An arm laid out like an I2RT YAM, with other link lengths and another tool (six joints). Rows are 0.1 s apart.
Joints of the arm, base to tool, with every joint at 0 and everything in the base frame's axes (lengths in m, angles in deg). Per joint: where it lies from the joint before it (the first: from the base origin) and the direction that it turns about. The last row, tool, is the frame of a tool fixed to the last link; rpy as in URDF.
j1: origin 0 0 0.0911 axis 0 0 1
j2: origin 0.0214 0.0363 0.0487 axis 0 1 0
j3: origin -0.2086 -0.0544 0 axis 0 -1 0
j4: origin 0.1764 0.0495 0.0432 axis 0 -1 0
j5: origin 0.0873 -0.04 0.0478 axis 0 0 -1
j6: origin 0.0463 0 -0.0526 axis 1 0 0
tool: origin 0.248 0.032 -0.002 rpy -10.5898 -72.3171 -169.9
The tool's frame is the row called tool.
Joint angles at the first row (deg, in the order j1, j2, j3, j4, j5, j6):
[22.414 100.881 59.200 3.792 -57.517 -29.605]
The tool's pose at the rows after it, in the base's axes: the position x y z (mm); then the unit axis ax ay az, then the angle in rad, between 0 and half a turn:
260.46, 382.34, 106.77, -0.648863, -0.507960, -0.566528, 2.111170
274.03, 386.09, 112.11, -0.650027, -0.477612, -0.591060, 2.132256
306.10, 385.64, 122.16, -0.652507, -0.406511, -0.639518, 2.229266
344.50, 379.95, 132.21, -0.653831, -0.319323, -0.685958, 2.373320
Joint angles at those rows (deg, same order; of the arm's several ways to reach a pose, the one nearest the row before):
[22.480 100.988 58.718 5.496 -57.254 -28.032]
[23.070 100.050 53.515 16.099 -54.500 -21.693]
[25.277 96.660 43.615 32.532 -43.987 -12.011]
[30.589 93.951 35.812 44.468 -26.655 -4.863]

